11 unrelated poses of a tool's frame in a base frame.
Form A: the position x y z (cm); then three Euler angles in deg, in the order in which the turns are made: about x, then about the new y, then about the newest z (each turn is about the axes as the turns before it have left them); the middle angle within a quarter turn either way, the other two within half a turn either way.
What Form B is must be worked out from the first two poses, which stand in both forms.
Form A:
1: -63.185, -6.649, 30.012, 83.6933, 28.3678, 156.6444
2: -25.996, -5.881, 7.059, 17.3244, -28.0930, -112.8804
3: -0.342, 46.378, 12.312, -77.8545, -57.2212, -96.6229
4: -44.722, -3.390, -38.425, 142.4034, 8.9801, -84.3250
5: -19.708, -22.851, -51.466, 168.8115, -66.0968, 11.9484
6: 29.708, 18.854, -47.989, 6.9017, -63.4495, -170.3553
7: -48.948, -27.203, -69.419, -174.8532, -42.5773, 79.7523
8: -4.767, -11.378, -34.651, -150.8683, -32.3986, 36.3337
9: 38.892, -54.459, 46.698, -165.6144, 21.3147, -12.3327
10: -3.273, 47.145, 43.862, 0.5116, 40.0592, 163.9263
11: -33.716, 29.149, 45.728, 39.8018, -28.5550, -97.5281
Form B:
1: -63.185, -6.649, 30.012, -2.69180, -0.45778, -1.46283
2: -25.996, -5.881, 7.059, -1.96481, 0.46580, 0.34051
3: -0.342, 46.378, 12.312, -1.77352, -1.25546, 1.19472
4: -44.722, -3.390, -38.425, 1.44898, 0.63711, 2.91140
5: -19.708, -22.851, -51.466, -0.75983, 0.99224, 2.38462
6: 29.708, 18.854, -47.989, -3.00549, 1.10987, 0.06821
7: -48.948, -27.203, -69.419, -1.43646, 0.20969, 2.41859
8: -4.767, -11.378, -34.651, -0.42448, 0.72812, -2.98708
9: 38.892, -54.459, 46.698, 0.12966, -0.40828, -2.95805
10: -3.273, 47.145, 43.862, 2.78814, -0.66985, 0.21808
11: -33.716, 29.149, 45.728, -1.72895, 0.75149, 0.39357
